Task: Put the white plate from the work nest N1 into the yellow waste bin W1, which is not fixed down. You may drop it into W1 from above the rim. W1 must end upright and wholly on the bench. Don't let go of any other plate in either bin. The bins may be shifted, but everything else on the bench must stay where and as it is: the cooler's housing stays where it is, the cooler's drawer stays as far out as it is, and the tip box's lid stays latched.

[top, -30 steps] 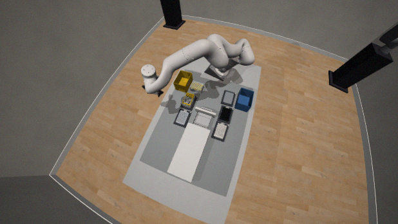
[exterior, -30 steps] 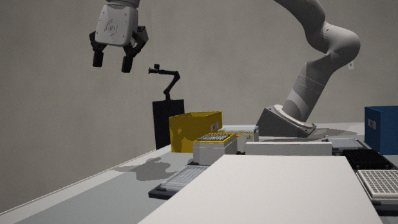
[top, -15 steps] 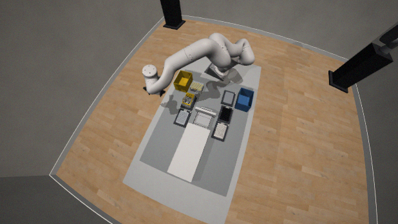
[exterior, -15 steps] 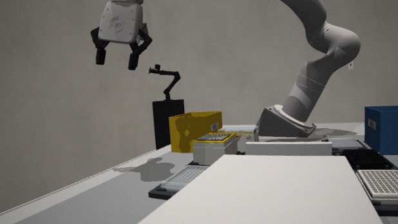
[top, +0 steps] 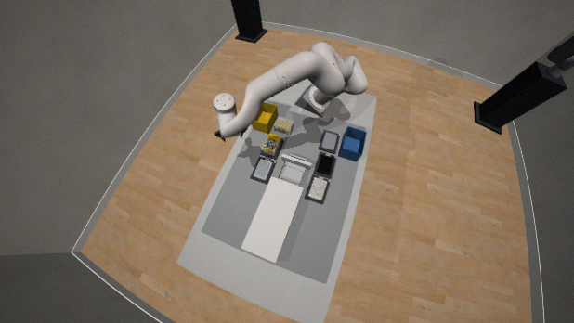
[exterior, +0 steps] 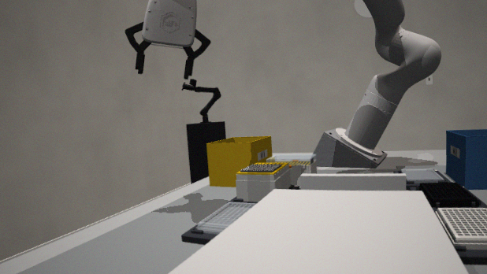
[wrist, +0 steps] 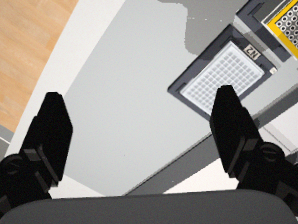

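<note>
My gripper is now 53 cm to the right of the white plate, 27 cm above it and 2 cm past it. From my hand the other things lie so: yellow-rimmed tip box: 23 cm below, 16 cm behind, 12 cm to the left; then yellow waste bin: 32 cm behind, 25 cm below, 2 cm to the right; then long white cooler: 35 cm to the left, 26 cm below, 13 cm ahead.
</note>
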